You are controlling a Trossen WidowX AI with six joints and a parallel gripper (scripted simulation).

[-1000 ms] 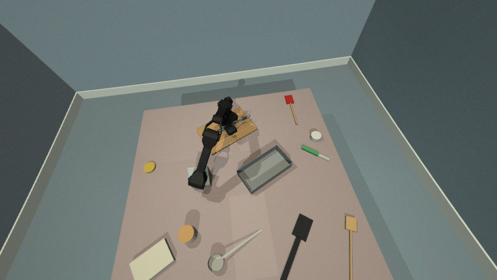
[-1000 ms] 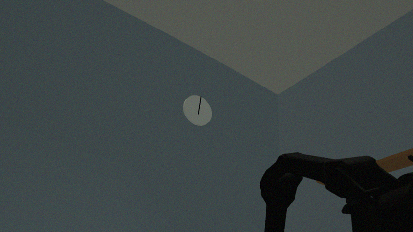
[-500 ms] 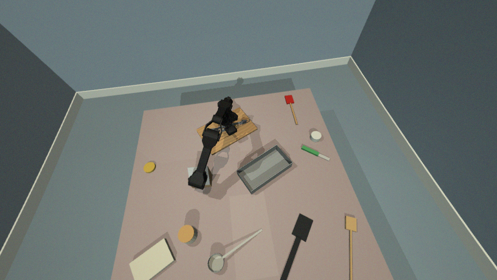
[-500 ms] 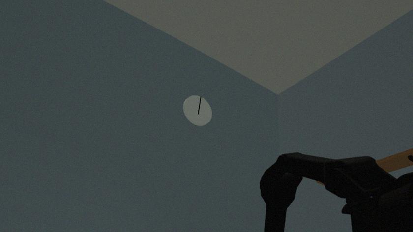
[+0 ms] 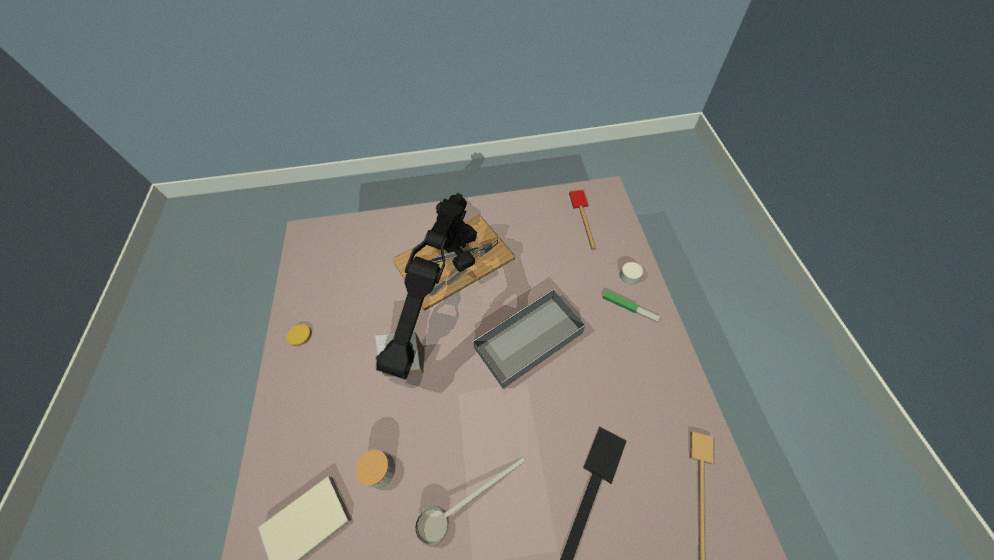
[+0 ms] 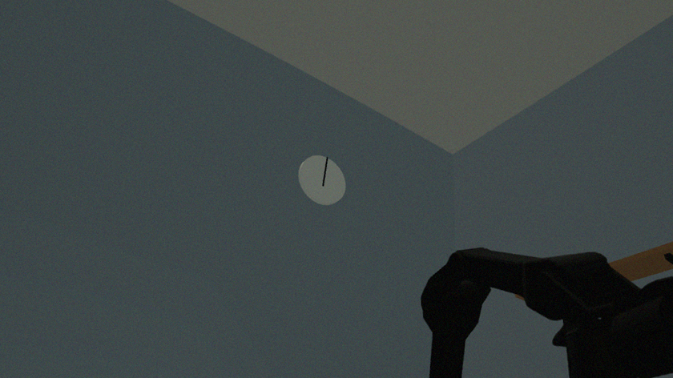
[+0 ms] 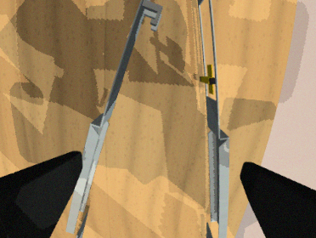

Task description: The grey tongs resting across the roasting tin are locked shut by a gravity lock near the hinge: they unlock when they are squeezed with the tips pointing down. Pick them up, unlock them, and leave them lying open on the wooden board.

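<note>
The black lock piece lies 5 cm ahead of my gripper tip, 1 cm to the left of it and 1 cm below it. Round my gripper tip: wooden board: 2 cm behind, 4 cm to the left, 4 cm below; then grey roasting tin: 23 cm ahead, 28 cm to the right, 2 cm below; then red spatula: 46 cm ahead, 22 cm to the left, 4 cm below.
</note>
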